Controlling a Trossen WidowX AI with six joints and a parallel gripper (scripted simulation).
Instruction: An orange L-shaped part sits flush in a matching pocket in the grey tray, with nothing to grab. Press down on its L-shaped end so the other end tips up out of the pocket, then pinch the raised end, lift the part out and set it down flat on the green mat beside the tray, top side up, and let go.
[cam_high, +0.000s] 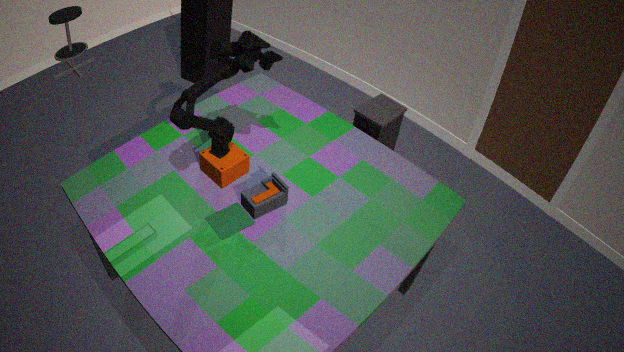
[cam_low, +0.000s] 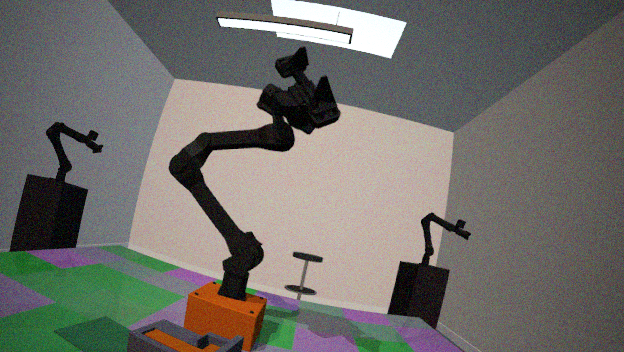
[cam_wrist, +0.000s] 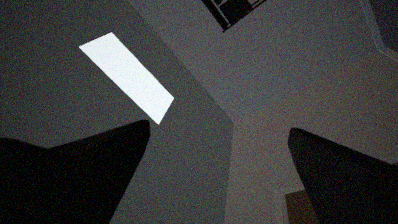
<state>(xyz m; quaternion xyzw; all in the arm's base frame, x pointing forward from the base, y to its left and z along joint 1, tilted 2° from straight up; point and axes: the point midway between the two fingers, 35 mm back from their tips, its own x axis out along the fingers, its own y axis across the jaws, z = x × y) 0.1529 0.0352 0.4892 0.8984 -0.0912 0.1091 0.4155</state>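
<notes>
The orange L-shaped part lies 53 cm below my gripper tip, 9 cm to the right of it and 6 cm ahead of it.
</notes>
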